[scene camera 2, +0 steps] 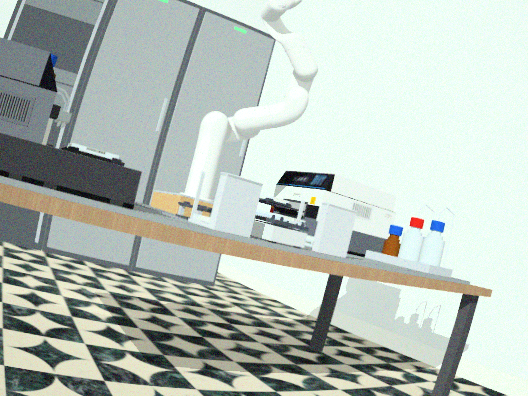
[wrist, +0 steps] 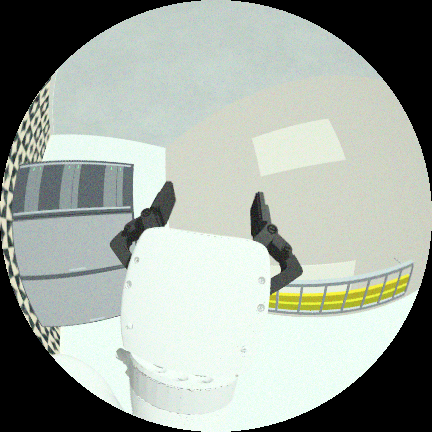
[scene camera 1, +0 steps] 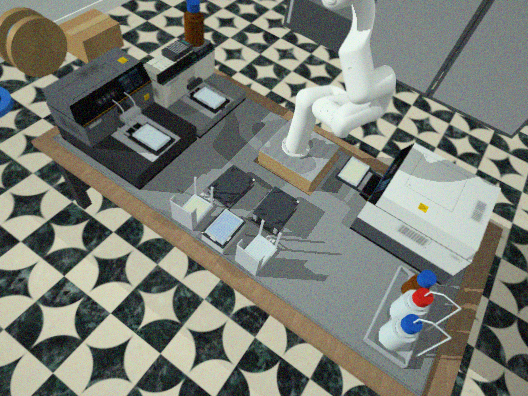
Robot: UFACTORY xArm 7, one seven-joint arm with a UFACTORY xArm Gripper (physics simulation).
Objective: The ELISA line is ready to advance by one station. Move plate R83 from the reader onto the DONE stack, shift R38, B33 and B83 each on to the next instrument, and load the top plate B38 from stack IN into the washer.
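Frame: origin at the arm's base, x down, y back, z left, level; metres.
Seen in the pictures: gripper, fingertip midpoint: (wrist: 212, 194); arm's base, origin of the base link: (scene camera 1: 295, 147).
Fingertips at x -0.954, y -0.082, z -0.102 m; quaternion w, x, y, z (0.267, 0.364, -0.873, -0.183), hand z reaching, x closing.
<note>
Pixels of each thing's top centre, then the offset from my fingertips to it.
- big white instrument, middle of its top: (scene camera 1: 441, 190) (scene camera 2: 340, 182) dx +0.745, dy +0.136, dz +0.686 m
- left white stack holder, middle of its top: (scene camera 2: 228, 176) (scene camera 1: 195, 192) dx +0.888, dy -0.432, dz +0.007 m
- pale plate, middle of its top: (scene camera 1: 257, 251) dx +0.981, dy -0.409, dz +0.311 m
- bluish plate, middle of its top: (scene camera 2: 278, 214) (scene camera 1: 224, 225) dx +0.947, dy -0.431, dz +0.160 m
My gripper (wrist: 212, 194) is open and empty, raised high and facing the wall; it is outside both scene views. In scene view 1, one plate (scene camera 1: 152, 137) lies on the dark grey instrument, another plate (scene camera 1: 209, 97) on the smaller instrument behind it, and a yellowish plate (scene camera 1: 353, 171) on the tray of the big white instrument (scene camera 1: 435, 200) (scene camera 2: 350, 200). A yellowish plate (scene camera 1: 196, 207) is in the left white stack holder (scene camera 1: 183, 215) (scene camera 2: 237, 205), and a pale plate (scene camera 1: 261, 247) in the right one (scene camera 1: 247, 258) (scene camera 2: 334, 230). A bluish plate (scene camera 1: 224, 227) lies between them. Plate labels are unreadable.
Two black flat units (scene camera 1: 231, 185) (scene camera 1: 276, 209) lie behind the stack holders. The arm's wooden base (scene camera 1: 285, 172) (scene camera 2: 166, 201) stands at the back. A tray (scene camera 1: 380, 306) (scene camera 2: 440, 270) at the right end holds a brown bottle (scene camera 2: 391, 245) and two white bottles (scene camera 2: 411, 242) (scene camera 2: 433, 247) with thin tubes.
</note>
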